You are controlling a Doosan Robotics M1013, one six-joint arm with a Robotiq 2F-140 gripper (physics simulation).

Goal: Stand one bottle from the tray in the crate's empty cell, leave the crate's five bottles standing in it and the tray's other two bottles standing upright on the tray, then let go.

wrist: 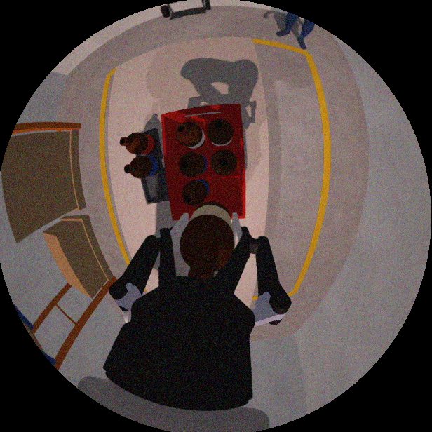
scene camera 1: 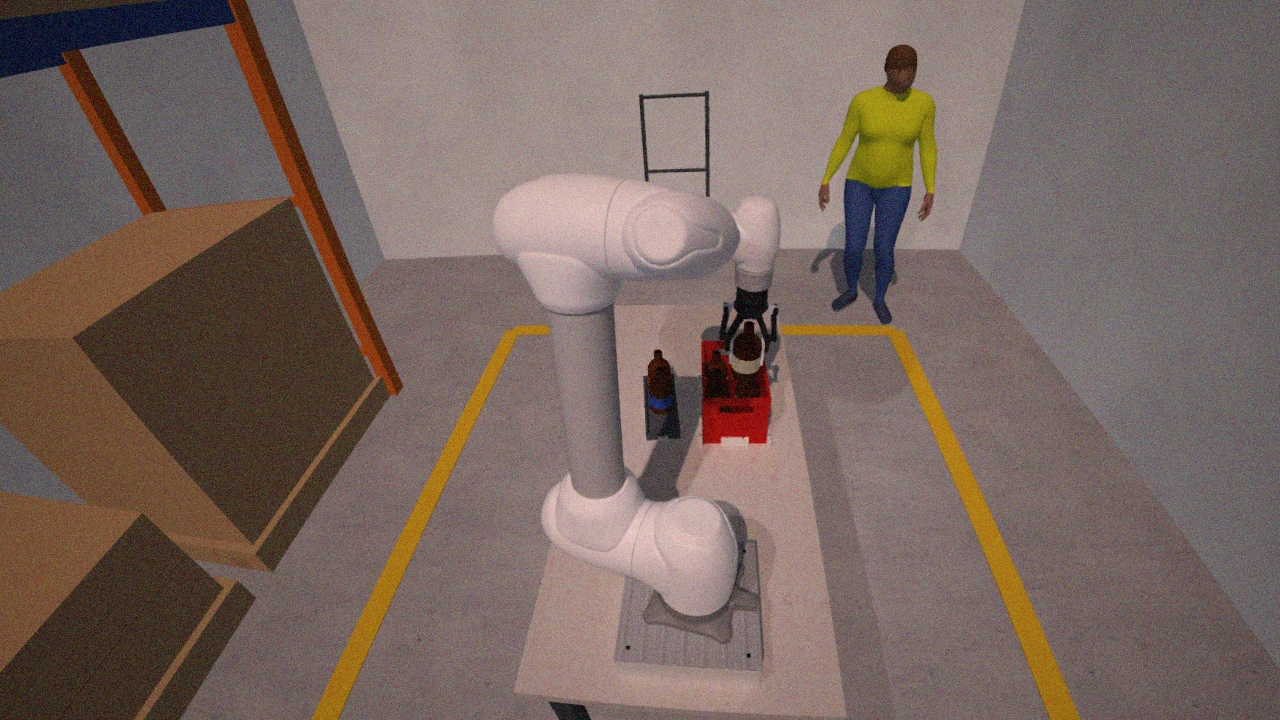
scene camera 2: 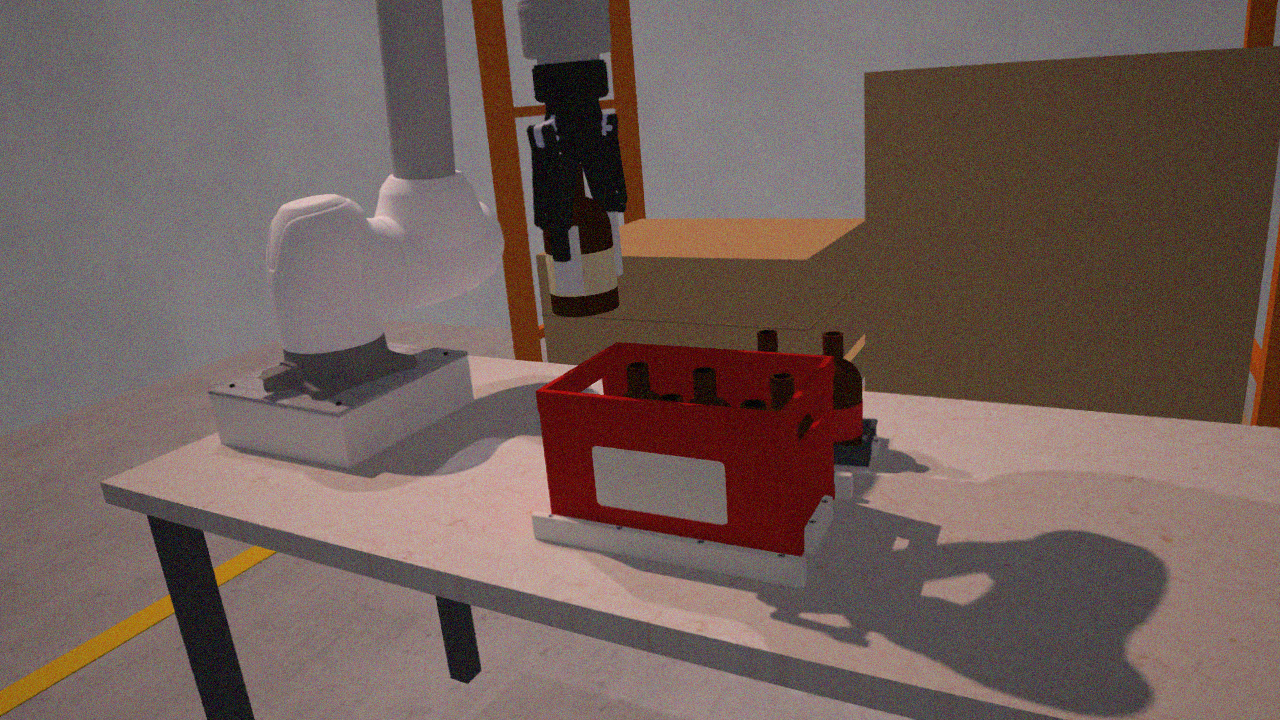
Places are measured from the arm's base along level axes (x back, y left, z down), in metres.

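Pixels of known places: gripper, fingertip midpoint: (scene camera 1: 745,361) (scene camera 2: 591,283); arm's base at its link origin: (scene camera 1: 695,594) (scene camera 2: 340,372).
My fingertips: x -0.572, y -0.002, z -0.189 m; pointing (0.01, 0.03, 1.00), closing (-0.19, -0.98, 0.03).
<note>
Ahead of a thing's pixels: the offset from my fingertips to its top centre. "spot": to the spot under its first point. Level surfaces: height alone.
My gripper (scene camera 1: 748,343) (scene camera 2: 588,255) (wrist: 209,220) is shut on a brown bottle with a cream label @(dz -0.127, dx +0.010, dy -0.003 m) (scene camera 1: 747,361) (scene camera 2: 586,277) (wrist: 206,245), upright and above crate height in scene camera 2. The red crate @(dz +0.102, dx -0.091, dy +0.043 m) (scene camera 1: 735,428) (scene camera 2: 760,483) (wrist: 244,172) holds several standing bottles; its empty cell (wrist: 228,194) is at the near right in the wrist view. The held bottle hides part of the crate's near edge there. A blue-label bottle @(dz +0.117, dx -0.056, dy +0.262 m) (scene camera 1: 660,385) (wrist: 141,166) and a red-label bottle @(dz +0.117, dx -0.137, dy +0.290 m) (scene camera 2: 846,398) (wrist: 137,143) stand on the dark tray @(spot: dz +0.273, dx +0.048, dy +0.229 m) (scene camera 1: 662,431) (wrist: 157,194).
The crate stands on the table @(dz +0.277 m) (scene camera 1: 733,483) (scene camera 2: 429,519) between white edge strips @(spot: dz +0.261, dx -0.141, dy -0.053 m) (scene camera 2: 680,553). The arm's base plate (scene camera 1: 689,649) (scene camera 2: 286,420) is at one end. Large boxes (scene camera 1: 205,385) (scene camera 2: 1065,232) and an orange rack (scene camera 1: 286,161) stand off to the side. A person (scene camera 1: 890,143) stands beyond the table.
</note>
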